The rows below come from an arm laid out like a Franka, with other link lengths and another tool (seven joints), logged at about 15 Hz.
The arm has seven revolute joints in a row. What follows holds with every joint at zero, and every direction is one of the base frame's. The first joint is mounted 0.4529 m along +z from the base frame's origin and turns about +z. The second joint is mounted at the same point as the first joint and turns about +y. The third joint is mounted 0.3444 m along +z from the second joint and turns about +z. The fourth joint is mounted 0.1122 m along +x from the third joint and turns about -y. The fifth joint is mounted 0.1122 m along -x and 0.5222 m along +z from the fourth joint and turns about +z. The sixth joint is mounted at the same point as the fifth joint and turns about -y. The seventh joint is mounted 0.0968 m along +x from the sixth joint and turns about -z. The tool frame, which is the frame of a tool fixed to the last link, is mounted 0.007 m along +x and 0.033 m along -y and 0.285 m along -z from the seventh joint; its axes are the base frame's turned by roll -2.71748, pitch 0 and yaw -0.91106 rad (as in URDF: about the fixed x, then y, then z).
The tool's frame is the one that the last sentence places.
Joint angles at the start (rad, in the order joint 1, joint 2, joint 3, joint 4, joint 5, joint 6, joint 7): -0.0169 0.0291 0.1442 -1.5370 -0.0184 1.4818 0.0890
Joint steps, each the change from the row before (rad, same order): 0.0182 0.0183 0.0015 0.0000 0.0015 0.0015 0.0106; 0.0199 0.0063 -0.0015 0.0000 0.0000 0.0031 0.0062; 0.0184 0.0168 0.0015 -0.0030 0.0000 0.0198 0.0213; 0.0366 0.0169 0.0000 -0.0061 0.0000 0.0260 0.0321; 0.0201 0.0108 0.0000 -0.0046 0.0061 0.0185 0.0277; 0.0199 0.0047 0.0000 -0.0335 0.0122 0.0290 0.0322; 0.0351 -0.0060 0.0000 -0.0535 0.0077 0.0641 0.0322; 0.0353 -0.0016 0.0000 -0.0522 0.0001 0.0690 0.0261; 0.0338 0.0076 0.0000 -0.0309 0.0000 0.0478 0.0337; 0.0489 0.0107 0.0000 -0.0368 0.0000 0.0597 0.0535; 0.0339 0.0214 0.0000 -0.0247 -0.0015 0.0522 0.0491; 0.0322 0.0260 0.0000 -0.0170 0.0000 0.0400 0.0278; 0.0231 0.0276 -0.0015 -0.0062 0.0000 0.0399 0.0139; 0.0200 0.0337 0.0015 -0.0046 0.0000 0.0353 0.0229; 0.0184 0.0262 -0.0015 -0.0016 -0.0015 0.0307 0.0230; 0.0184 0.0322 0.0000 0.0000 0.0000 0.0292 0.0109
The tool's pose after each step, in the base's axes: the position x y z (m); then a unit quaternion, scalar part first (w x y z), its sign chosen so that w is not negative. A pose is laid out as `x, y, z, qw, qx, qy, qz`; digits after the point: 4 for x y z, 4 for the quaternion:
0.7212, 0.0667, 0.6037, 0.1599, -0.8933, 0.4171, -0.0496
0.7215, 0.0801, 0.5994, 0.1594, -0.8959, 0.4119, -0.0473
0.7266, 0.0953, 0.5869, 0.1596, -0.8957, 0.4123, -0.0474
0.7299, 0.1232, 0.5727, 0.1604, -0.8966, 0.4099, -0.0486
0.7315, 0.1405, 0.5632, 0.1631, -0.8945, 0.4134, -0.0490
0.7277, 0.1586, 0.5414, 0.1635, -0.8915, 0.4203, -0.0434
0.7243, 0.1876, 0.5179, 0.1700, -0.8908, 0.4186, -0.0480
0.7215, 0.2149, 0.4925, 0.1753, -0.8918, 0.4134, -0.0545
0.7171, 0.2407, 0.4717, 0.1778, -0.8913, 0.4130, -0.0580
0.7077, 0.2773, 0.4458, 0.1811, -0.8897, 0.4145, -0.0627
0.7018, 0.3031, 0.4188, 0.1823, -0.8861, 0.4210, -0.0660
0.6942, 0.3274, 0.3918, 0.1817, -0.8870, 0.4198, -0.0636
0.6926, 0.3458, 0.3700, 0.1851, -0.8877, 0.4167, -0.0636
0.6885, 0.3633, 0.3440, 0.1848, -0.8872, 0.4183, -0.0612
0.6859, 0.3774, 0.3250, 0.1857, -0.8856, 0.4211, -0.0621
0.6816, 0.3923, 0.3021, 0.1857, -0.8869, 0.4188, -0.0590

